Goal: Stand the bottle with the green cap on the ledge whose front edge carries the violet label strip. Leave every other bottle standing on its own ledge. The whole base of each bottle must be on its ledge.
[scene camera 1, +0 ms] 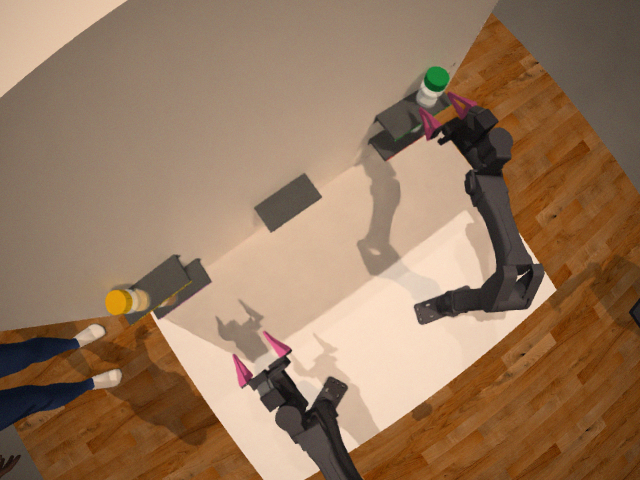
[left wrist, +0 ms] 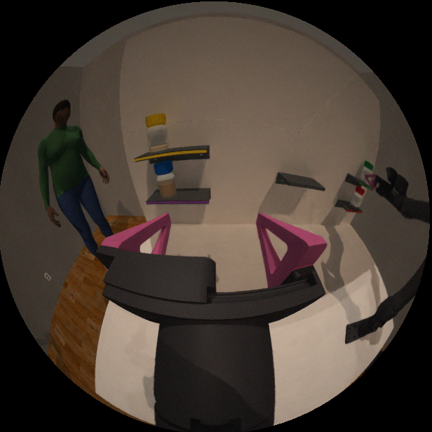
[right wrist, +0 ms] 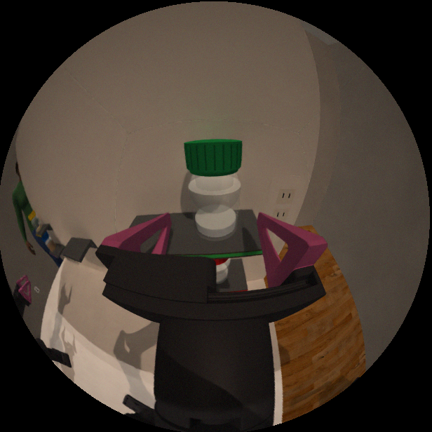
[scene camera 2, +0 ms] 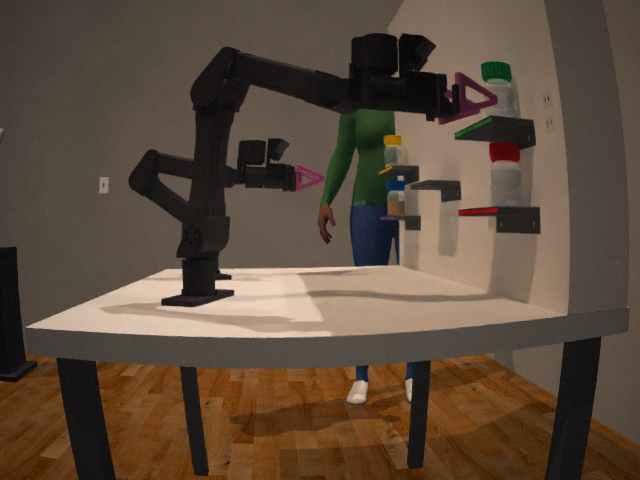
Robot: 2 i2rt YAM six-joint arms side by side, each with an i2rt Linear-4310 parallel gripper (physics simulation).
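Places are measured from the left arm's base along level axes (x ahead, y left, z up), in metres.
Pixels of known places: left gripper, fingertip midpoint: (scene camera 1: 248, 343) (scene camera 2: 321, 179); right gripper, fingertip midpoint: (scene camera 1: 434, 100) (scene camera 2: 488, 104); left arm's base at its link origin: (scene camera 1: 323, 406); right arm's base at its link origin: (scene camera 1: 444, 305) (scene camera 2: 199, 299).
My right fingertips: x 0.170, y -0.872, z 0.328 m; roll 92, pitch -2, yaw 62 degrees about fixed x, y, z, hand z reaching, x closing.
Ahead of a thing's pixels: the offset from my right fingertips to its top centre. "pt": to the spot under its first point.
The bottle with the green cap {dx +0.019, dy -0.012, dz +0.074 m} (scene camera 1: 436, 79) (scene camera 2: 496, 71) (left wrist: 368, 164) (right wrist: 213, 157) stands upright on the green-strip ledge {dx +0.032, dy +0.026, dz -0.031 m} (scene camera 1: 400, 119) (scene camera 2: 509, 129) (right wrist: 150, 231). My right gripper (scene camera 1: 444, 112) (scene camera 2: 493, 100) (right wrist: 213, 217) is open in front of it, its fingertips on either side near the bottle's lower part. The violet-strip ledge (scene camera 1: 198, 283) (scene camera 2: 412, 223) (left wrist: 200, 195) is at the left in scene camera 1 and carries a blue-capped bottle {dx +0.389, dy +0.776, dz -0.066 m} (scene camera 2: 395, 198) (left wrist: 165, 179) at its left part. My left gripper (scene camera 1: 249, 343) (scene camera 2: 323, 178) (left wrist: 213, 217) is open and empty over the table.
A yellow-capped bottle {dx +0.388, dy +0.781, dz +0.074 m} (scene camera 1: 119, 302) (scene camera 2: 392, 149) (left wrist: 156, 131) stands on the yellow-strip ledge {dx +0.378, dy +0.747, dz -0.031 m} (scene camera 1: 162, 279) (left wrist: 197, 150), above the violet one. A red-capped bottle {dx +0.022, dy -0.009, dz -0.066 m} (scene camera 2: 505, 173) (left wrist: 358, 195) stands on the red-strip ledge {pt dx +0.046, dy -0.036, dz -0.187 m} (scene camera 2: 527, 217) under the green one. A plain ledge {dx +0.205, dy +0.387, dz -0.101 m} (scene camera 1: 287, 202) (scene camera 2: 436, 184) (left wrist: 302, 181) is between them.
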